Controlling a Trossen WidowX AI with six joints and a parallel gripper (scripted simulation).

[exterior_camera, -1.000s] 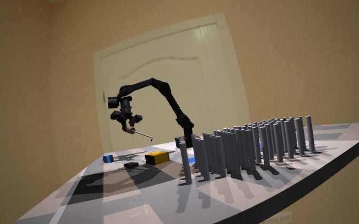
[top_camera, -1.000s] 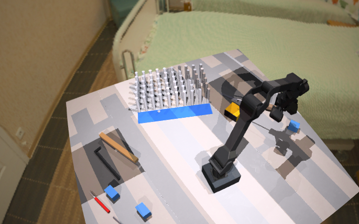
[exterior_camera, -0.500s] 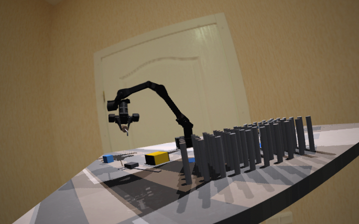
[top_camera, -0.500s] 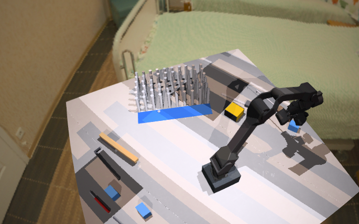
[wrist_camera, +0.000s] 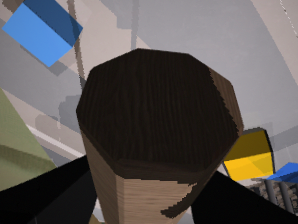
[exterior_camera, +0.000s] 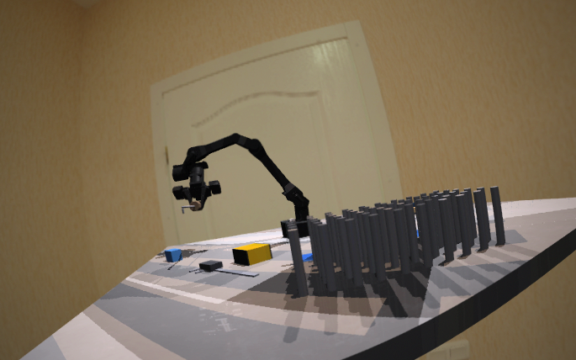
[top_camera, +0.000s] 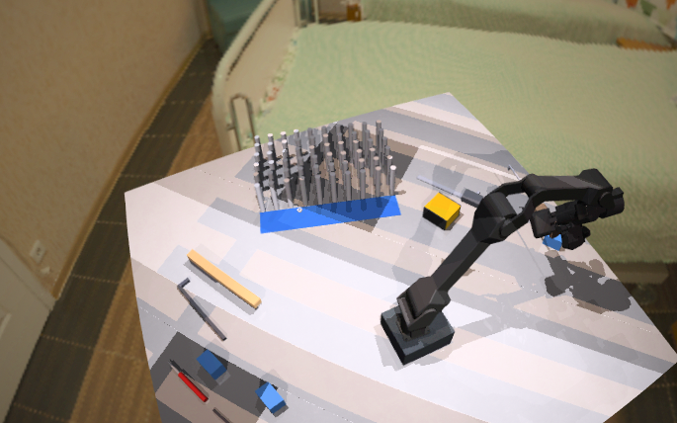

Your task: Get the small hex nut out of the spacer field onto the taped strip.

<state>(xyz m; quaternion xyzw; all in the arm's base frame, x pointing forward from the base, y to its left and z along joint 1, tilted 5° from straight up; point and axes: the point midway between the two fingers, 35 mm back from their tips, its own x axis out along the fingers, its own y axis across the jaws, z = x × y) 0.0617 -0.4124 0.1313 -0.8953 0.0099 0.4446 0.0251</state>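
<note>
Right now my gripper tip is 10 cm short of the brown-handled tool. The rest, counted from my gripper tip: blue taped strip: 48 cm to the left, 36 cm ahead, 18 cm below; then hex nut: 56 cm to the left, 40 cm ahead, 17 cm below; then red-handled tool: 98 cm to the left, 17 cm below, 3 cm behind.
</note>
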